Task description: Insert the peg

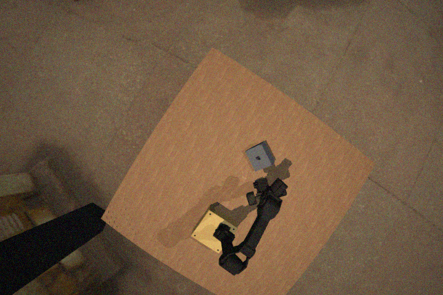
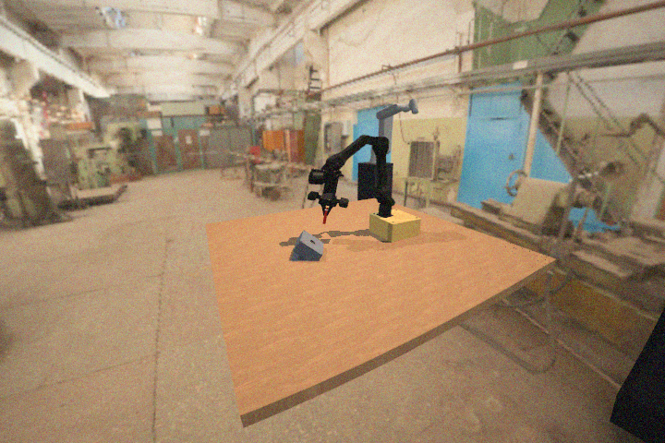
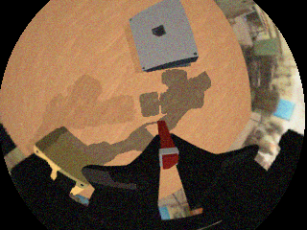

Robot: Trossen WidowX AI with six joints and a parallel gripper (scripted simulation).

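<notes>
Right now my gripper tip is 15 cm short of the sloped panel, 9 cm to the right of it and 9 cm above it. The rest, counted from my gripper tip: red peg: 2 cm above.
</notes>
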